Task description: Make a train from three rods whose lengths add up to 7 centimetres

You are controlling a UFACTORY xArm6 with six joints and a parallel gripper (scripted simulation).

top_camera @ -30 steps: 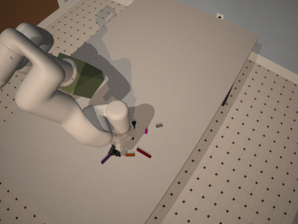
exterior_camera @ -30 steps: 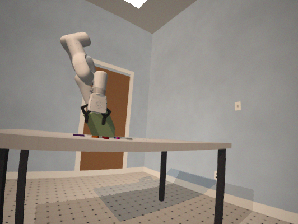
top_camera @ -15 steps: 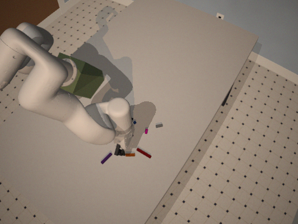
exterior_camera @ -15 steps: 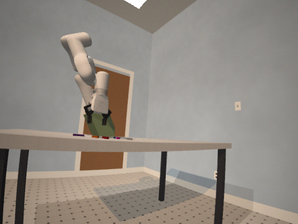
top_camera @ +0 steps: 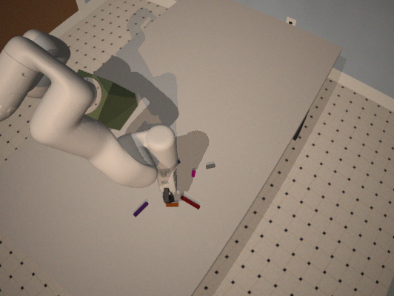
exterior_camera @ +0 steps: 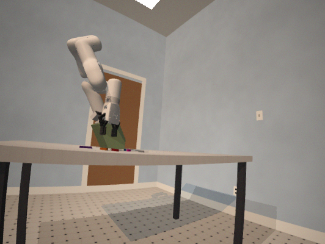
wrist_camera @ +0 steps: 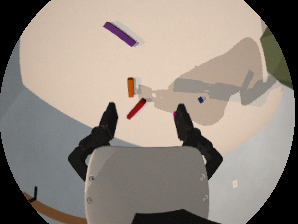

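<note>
Right now my hand is 60 mm past the blue rod, 110 mm to the right of it and 80 mm above it. Round my hand: orange rod 20 mm ahead, 20 mm to the right, 80 mm below; then red rod 60 mm ahead, 20 mm to the left, 80 mm below; then purple rod 50 mm behind, 100 mm to the right, 80 mm below.
</note>
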